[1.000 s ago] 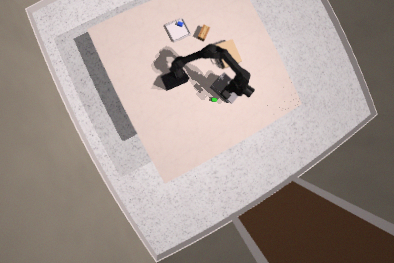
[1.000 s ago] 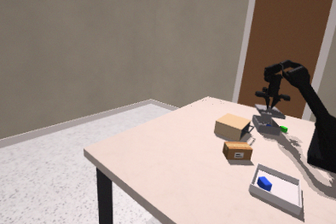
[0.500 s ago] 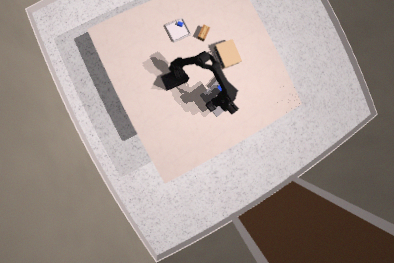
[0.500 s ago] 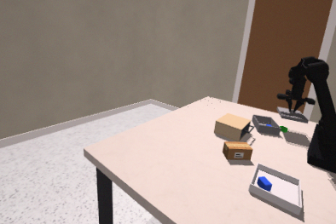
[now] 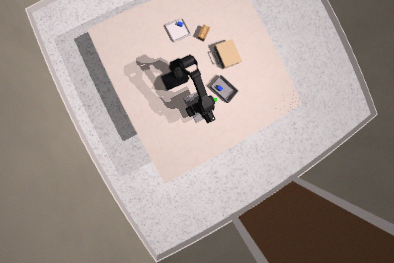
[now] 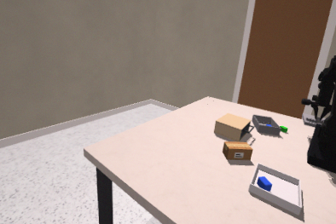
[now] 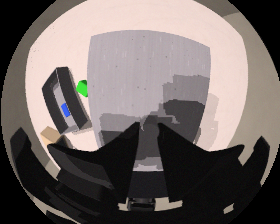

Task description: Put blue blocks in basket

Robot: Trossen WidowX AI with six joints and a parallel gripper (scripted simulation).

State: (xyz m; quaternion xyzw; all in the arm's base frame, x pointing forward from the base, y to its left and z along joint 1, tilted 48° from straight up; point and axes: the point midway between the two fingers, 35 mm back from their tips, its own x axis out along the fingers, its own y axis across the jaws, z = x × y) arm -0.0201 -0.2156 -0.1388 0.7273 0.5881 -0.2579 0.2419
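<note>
My gripper is now 250 mm short of the grey box, 150 mm above it and 10 mm to the left of it. Also, from my hand: tan drawer unit 430 mm ahead, 200 mm to the left, 130 mm below; grey lid 40 mm below; green block 150 mm below, 140 mm ahead, 30 mm to the right.
</note>
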